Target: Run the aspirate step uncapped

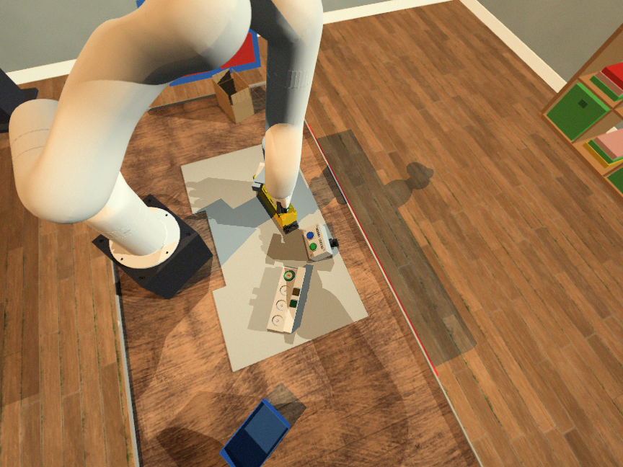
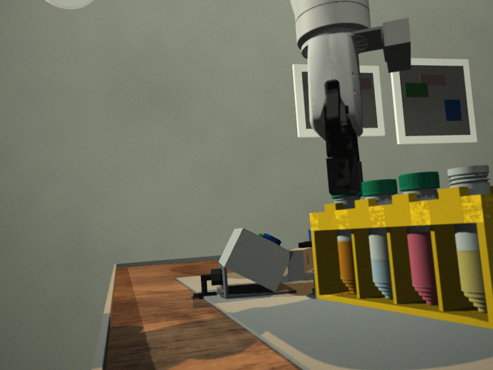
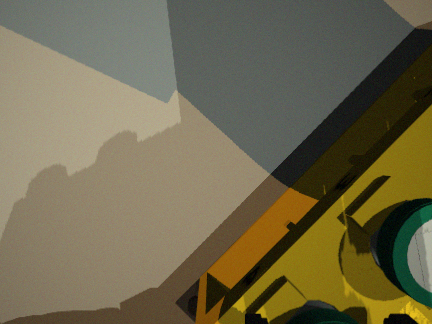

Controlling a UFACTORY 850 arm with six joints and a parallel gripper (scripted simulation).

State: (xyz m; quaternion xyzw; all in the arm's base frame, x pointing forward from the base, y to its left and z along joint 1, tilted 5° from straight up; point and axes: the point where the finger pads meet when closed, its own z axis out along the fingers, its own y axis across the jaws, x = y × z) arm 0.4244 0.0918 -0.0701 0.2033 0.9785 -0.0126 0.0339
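Now: the green cap 10 mm below my hand. From my hand the other things lie so: blue cycle key (110 mm to the right, 70 mm ahead, 60 mm below); grey key housing (130 mm to the right, 90 mm ahead, 80 mm below); green key (150 mm to the right, 70 mm ahead, 60 mm below).
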